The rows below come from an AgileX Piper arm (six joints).
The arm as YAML. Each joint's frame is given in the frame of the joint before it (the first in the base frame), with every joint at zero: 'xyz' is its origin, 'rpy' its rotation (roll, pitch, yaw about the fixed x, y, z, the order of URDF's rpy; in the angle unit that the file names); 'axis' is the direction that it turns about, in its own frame. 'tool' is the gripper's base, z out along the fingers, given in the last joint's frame.
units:
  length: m
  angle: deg
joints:
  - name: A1
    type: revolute
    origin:
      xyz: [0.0, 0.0, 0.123]
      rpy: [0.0, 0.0, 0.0]
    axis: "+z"
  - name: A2
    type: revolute
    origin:
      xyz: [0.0, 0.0, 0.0]
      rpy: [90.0, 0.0, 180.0]
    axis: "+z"
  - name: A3
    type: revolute
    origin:
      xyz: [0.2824, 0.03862, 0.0]
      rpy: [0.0, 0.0, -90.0]
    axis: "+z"
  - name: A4
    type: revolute
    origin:
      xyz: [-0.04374, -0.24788, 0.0]
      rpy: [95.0, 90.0, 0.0]
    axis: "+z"
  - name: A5
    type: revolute
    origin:
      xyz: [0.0, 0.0, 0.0]
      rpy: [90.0, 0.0, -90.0]
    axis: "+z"
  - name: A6
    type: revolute
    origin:
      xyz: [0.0, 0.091, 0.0]
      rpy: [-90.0, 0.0, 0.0]
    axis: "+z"
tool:
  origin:
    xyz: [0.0, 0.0, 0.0]
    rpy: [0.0, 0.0, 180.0]
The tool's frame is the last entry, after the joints.
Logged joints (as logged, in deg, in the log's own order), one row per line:
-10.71 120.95 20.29 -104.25 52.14 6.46
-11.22 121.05 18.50 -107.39 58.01 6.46
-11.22 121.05 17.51 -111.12 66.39 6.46
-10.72 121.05 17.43 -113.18 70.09 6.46
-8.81 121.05 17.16 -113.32 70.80 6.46
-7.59 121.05 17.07 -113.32 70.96 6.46
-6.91 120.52 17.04 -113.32 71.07 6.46
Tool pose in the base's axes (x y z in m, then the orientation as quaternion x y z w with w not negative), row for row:
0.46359 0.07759 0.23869 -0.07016 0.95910 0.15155 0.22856
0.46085 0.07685 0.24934 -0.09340 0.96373 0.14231 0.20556
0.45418 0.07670 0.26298 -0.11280 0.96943 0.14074 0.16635
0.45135 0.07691 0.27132 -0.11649 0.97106 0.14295 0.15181
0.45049 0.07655 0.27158 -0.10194 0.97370 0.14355 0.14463
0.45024 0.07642 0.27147 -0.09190 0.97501 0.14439 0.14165
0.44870 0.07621 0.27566 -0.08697 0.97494 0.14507 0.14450
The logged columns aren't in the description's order. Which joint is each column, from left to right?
Columns, left to right: A6, A2, A4, A3, A5, A1.
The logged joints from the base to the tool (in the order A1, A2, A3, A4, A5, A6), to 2 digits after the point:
6.46 120.95 -104.25 20.29 52.14 -10.71
6.46 121.05 -107.39 18.50 58.01 -11.22
6.46 121.05 -111.12 17.51 66.39 -11.22
6.46 121.05 -113.18 17.43 70.09 -10.72
6.46 121.05 -113.32 17.16 70.80 -8.81
6.46 121.05 -113.32 17.07 70.96 -7.59
6.46 120.52 -113.32 17.04 71.07 -6.91

